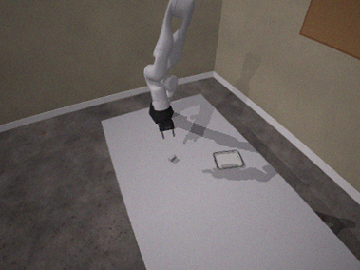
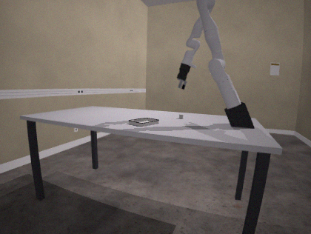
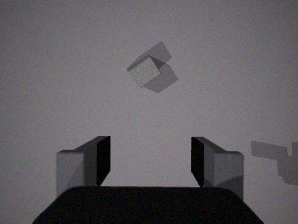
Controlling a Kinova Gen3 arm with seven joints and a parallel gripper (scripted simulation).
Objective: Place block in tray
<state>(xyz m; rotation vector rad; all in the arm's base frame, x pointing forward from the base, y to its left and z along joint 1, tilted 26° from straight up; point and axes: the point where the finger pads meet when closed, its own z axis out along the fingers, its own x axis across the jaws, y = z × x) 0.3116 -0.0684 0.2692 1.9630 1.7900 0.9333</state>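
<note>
The grey block is 1 cm behind my hand, 2 cm to the left of it and 22 cm below it. Also, from my hand: white tray 8 cm ahead, 35 cm to the left, 23 cm below.
</note>
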